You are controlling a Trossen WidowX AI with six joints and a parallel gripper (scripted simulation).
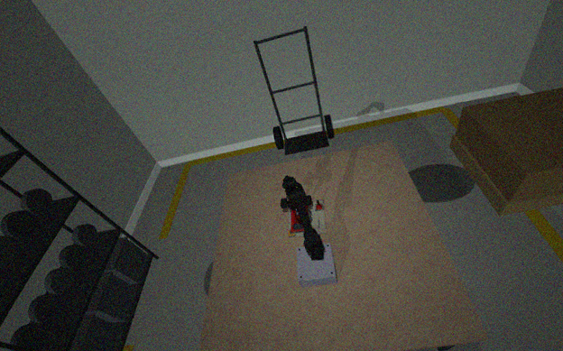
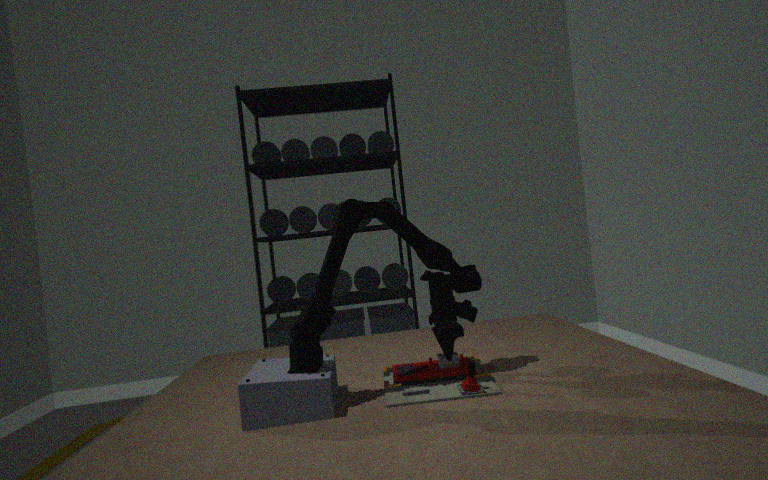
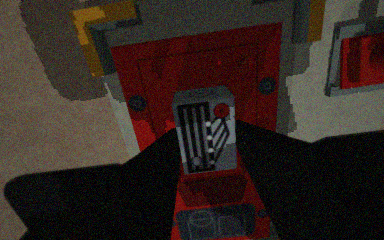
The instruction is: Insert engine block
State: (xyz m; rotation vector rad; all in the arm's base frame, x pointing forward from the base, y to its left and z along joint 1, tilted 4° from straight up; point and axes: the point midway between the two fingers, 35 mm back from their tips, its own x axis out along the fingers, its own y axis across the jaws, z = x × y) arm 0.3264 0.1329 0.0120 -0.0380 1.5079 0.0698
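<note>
Now: the engine block 1 cm below my gripper tip. Also, from my gripper tip: grey baseplate: 3 cm to the right, 3 cm below, 3 cm behind.
</note>
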